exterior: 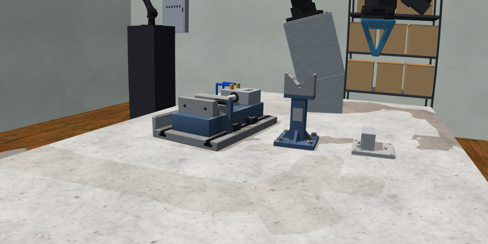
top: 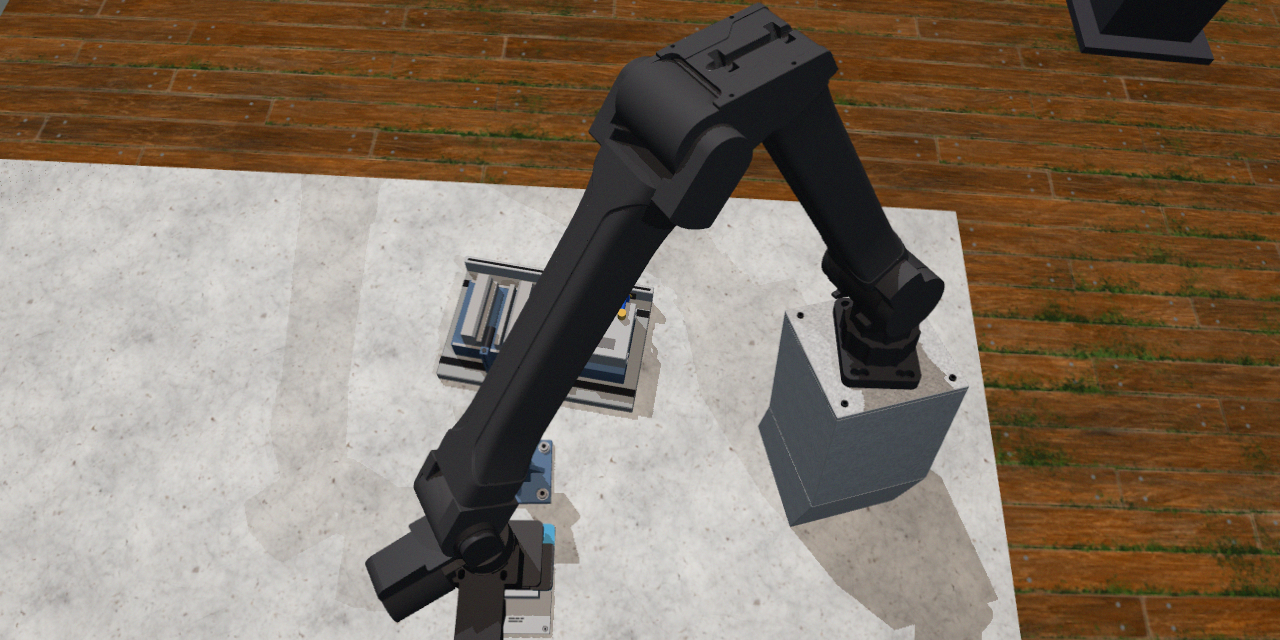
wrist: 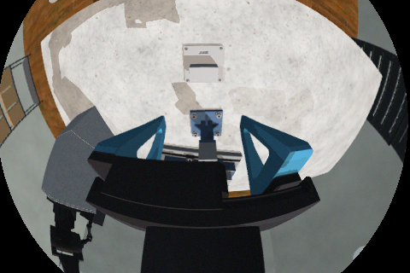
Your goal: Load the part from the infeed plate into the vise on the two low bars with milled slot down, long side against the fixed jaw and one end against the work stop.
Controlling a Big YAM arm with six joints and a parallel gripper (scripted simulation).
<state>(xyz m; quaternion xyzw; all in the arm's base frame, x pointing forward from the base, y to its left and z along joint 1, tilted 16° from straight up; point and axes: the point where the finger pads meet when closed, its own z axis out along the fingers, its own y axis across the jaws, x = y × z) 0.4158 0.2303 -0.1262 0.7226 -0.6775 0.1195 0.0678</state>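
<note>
My hand is 19 cm above the grey part and 1 cm to the left of it. Also, from my hand: V-block post: 16 cm to the right, 16 cm below, 2 cm ahead; then infeed plate: 21 cm below, 1 cm to the left; then blue work-stop post: 30 cm to the right, 16 cm below, 8 cm ahead.
</note>
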